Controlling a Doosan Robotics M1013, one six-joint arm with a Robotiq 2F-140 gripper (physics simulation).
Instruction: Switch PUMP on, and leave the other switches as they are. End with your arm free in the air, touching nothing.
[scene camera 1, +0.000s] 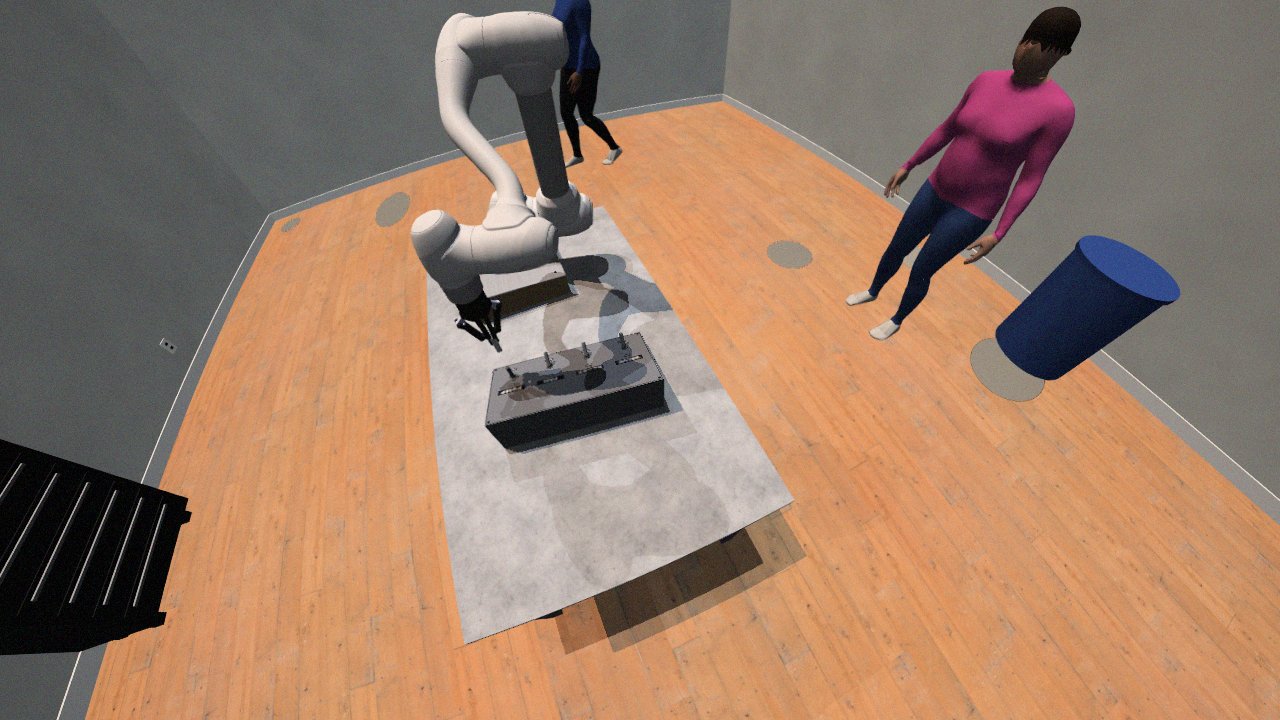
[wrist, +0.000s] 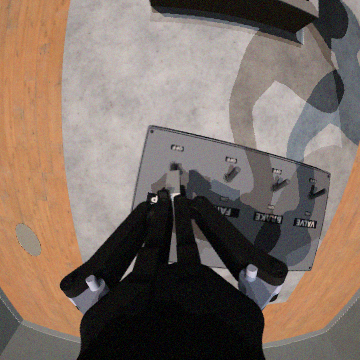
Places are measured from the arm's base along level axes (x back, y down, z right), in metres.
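Where they show: gripper, between the fingertips: (scene camera 1: 498, 348) (wrist: 174, 179).
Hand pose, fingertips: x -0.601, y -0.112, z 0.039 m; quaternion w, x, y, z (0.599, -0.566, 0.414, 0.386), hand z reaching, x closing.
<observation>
Things, the pixels of their top centre, and the offset from my fingertips. Level surfaces: height alone.
- table, height of its surface: dy +0.209 m
- PUMP lever, centre of its top: (wrist: 172, 172) (scene camera 1: 507, 366) dz +0.000, dx -0.013, dy +0.073 m
- FAN, centre of its top: (wrist: 235, 176) (scene camera 1: 545, 355) dz -0.119, dx +0.007, dy +0.082 m
- BRAKE, centre of its top: (wrist: 286, 187) (scene camera 1: 583, 345) dz -0.239, dx +0.013, dy +0.082 m
- VALVE, centre of its top: (wrist: 323, 196) (scene camera 1: 621, 335) dz -0.358, dx +0.019, dy +0.082 m
The grey switch box (scene camera 1: 572, 407) (wrist: 200, 145) stands on the table (scene camera 1: 501, 537) (wrist: 110, 85) with four levers in a row. The PUMP lever (scene camera 1: 512, 372) (wrist: 175, 165) is at the left end in both views. It shows lower than the others in the scene view and seems tilted away from its OFF label (wrist: 177, 148); fingers hide part of it and its ON label. The FAN (scene camera 1: 549, 360) (wrist: 232, 173), BRAKE (scene camera 1: 585, 350) (wrist: 281, 184) and VALVE (scene camera 1: 622, 341) (wrist: 317, 192) levers lean to OFF. My gripper (scene camera 1: 497, 347) (wrist: 174, 179) is shut and empty, above the box's back left, with a gap to the PUMP lever in the scene view.
A low block (scene camera 1: 535, 291) (wrist: 235, 17) lies behind the switch box, near the arm's base. A person in pink (scene camera 1: 1006, 143) and a blue barrel (scene camera 1: 1074, 313) are at the right. Another person (scene camera 1: 581, 80) stands behind the arm. A black slatted object (scene camera 1: 89, 617) is at the left.
</observation>
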